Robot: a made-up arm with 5 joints. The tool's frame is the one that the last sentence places.
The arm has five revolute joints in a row. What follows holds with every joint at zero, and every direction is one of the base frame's. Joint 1 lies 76.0 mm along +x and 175.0 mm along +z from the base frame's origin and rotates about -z. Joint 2 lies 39.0 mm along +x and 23.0 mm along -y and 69.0 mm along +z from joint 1 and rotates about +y. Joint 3 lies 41.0 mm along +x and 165.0 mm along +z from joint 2 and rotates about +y. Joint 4 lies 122.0 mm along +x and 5.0 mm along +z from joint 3 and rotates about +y. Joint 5 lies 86.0 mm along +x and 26.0 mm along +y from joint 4 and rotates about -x. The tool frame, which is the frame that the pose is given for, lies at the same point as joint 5; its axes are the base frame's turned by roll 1.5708, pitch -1.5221 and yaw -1.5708 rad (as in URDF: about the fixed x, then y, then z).
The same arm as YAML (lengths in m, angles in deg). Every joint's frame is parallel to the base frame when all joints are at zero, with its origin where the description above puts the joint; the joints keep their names.
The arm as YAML. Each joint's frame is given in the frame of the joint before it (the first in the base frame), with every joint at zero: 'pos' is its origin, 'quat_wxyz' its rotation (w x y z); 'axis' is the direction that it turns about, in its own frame. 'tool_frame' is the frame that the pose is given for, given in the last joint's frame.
length_unit: m
angle_unit: deg
joints:
  - joint: joint 1
    pos: [0.076, 0.0, 0.175]
    quat_wxyz: [1.0, 0.0, 0.0, 0.0]
    axis: [0.0, 0.0, -1.0]
  - joint: joint 2
    pos: [0.039, -0.023, 0.069]
    quat_wxyz: [1.0, 0.0, 0.0, 0.0]
    axis: [0.0, 1.0, 0.0]
  - joint: joint 3
    pos: [0.041, 0.0, 0.165]
    quat_wxyz: [1.0, 0.0, 0.0, 0.0]
    axis: [0.0, 1.0, 0.0]
  - joint: joint 4
    pos: [0.122, 0.0, 0.005]
    quat_wxyz: [1.0, 0.0, 0.0, 0.0]
    axis: [0.0, 1.0, 0.0]
  - joint: joint 5
    pos: [0.086, 0.026, 0.0]
    quat_wxyz: [1.0, 0.0, 0.0, 0.0]
    axis: [-1.0, 0.0, 0.0]
tool_frame:
  pos: [0.0, 0.0, 0.0]
  quat_wxyz: [0.706897, 0.017215, -0.706897, -0.017215]

